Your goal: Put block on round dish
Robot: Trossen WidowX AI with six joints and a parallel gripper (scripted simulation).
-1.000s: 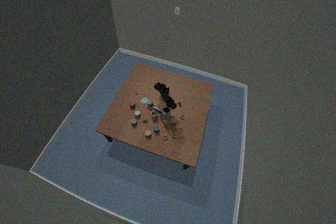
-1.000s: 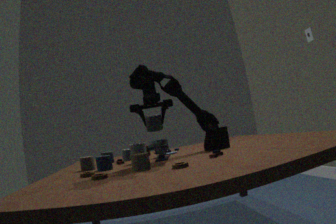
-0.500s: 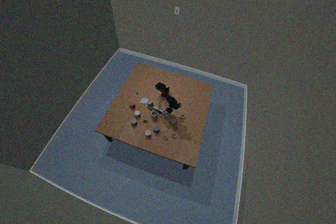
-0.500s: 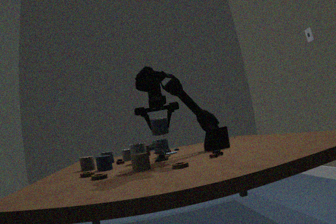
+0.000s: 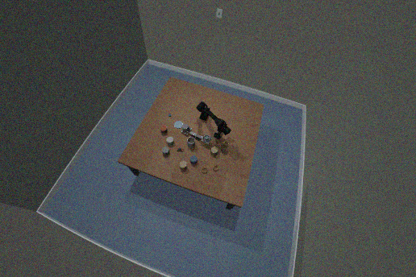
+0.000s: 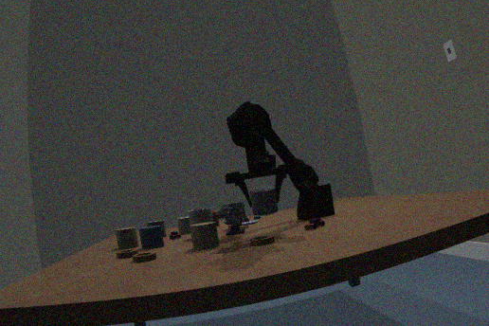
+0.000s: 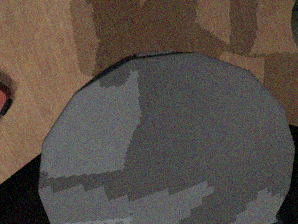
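Right now my gripper tip is 47 cm to the left of the pale round dish, 9 cm above it and 1 cm short of it. From my gripper tip the other things lie so: balance beam: 23 cm to the right, 7 cm ahead, 5 cm below.
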